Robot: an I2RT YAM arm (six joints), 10 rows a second.
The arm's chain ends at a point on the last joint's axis. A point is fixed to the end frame.
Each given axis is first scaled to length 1.
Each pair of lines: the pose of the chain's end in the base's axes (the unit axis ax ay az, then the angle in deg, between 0 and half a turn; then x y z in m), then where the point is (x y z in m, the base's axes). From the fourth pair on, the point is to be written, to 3 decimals.
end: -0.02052, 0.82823, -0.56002, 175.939, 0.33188, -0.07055, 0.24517
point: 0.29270 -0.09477 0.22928
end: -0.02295, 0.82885, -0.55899, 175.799, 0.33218, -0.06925, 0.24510
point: 0.29312 -0.09364 0.22918
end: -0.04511, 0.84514, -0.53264, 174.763, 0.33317, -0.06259, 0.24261
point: 0.29510 -0.08784 0.22565
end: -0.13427, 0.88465, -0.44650, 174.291, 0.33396, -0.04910, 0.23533
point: 0.298 -0.077 0.217
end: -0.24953, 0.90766, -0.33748, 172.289, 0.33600, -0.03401, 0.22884
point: 0.305 -0.065 0.208
